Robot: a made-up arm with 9 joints. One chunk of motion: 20 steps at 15 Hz.
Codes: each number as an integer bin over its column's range. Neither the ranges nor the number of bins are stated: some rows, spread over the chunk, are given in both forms.
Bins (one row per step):
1: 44 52 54 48 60 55 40 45 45
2: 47 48 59 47 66 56 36 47 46
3: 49 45 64 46 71 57 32 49 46
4: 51 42 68 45 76 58 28 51 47
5: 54 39 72 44 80 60 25 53 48
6: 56 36 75 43 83 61 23 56 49
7: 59 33 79 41 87 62 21 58 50
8: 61 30 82 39 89 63 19 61 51
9: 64 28 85 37 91 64 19 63 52
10: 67 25 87 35 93 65 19 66 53
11: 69 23 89 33 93 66 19 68 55
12: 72 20 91 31 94 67 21 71 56
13: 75 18 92 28 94 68 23 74 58
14: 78 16 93 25 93 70 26 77 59
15: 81 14 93 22 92 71 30 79 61
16: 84 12 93 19 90 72 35 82 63
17: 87 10 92 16 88 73 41 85 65
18: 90 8 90 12 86 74 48 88 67
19: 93 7 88 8 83 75 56 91 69
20: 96 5 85 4 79 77 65 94 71
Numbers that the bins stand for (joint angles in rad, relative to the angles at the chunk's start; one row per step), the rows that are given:
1: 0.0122 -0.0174 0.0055 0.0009 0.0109 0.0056 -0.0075 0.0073 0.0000
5: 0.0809 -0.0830 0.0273 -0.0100 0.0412 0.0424 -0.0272 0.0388 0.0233
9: 0.1496 -0.1386 0.0430 -0.0291 0.0579 0.0719 -0.0351 0.0782 0.0544
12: 0.2045 -0.1790 0.0503 -0.0455 0.0624 0.0940 -0.0324 0.1097 0.0856
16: 0.2870 -0.2194 0.0527 -0.0782 0.0564 0.1309 -0.0140 0.1530 0.1400
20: 0.3694 -0.2547 0.0430 -0.1191 0.0397 0.1678 0.0254 0.2003 0.2022
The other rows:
2: 0.0328 -0.0376 0.0115 -0.0018 0.0200 0.0129 -0.0127 0.0152 0.0078
3: 0.0466 -0.0527 0.0176 -0.0045 0.0276 0.0203 -0.0180 0.0230 0.0078
4: 0.0603 -0.0679 0.0224 -0.0073 0.0352 0.0277 -0.0232 0.0309 0.0156
6: 0.0946 -0.0982 0.0309 -0.0127 0.0458 0.0498 -0.0298 0.0506 0.0311
7: 0.1153 -0.1133 0.0358 -0.0182 0.0518 0.0572 -0.0324 0.0585 0.0389
8: 0.1290 -0.1285 0.0394 -0.0236 0.0548 0.0645 -0.0351 0.0703 0.0467
10: 0.1702 -0.1537 0.0455 -0.0345 0.0609 0.0793 -0.0351 0.0900 0.0622
11: 0.1839 -0.1638 0.0479 -0.0400 0.0609 0.0867 -0.0351 0.0979 0.0778
13: 0.2252 -0.1891 0.0515 -0.0536 0.0624 0.1014 -0.0298 0.1215 0.1011
14: 0.2458 -0.1992 0.0527 -0.0618 0.0609 0.1162 -0.0259 0.1333 0.1089
15: 0.2664 -0.2093 0.0527 -0.0700 0.0594 0.1235 -0.0206 0.1412 0.1244
17: 0.3076 -0.2295 0.0515 -0.0864 0.0533 0.1383 -0.0062 0.1648 0.1556
18: 0.3282 -0.2396 0.0491 -0.0973 0.0503 0.1457 0.0030 0.1767 0.1711
19: 0.3488 -0.2446 0.0467 -0.1082 0.0458 0.1530 0.0135 0.1885 0.1867

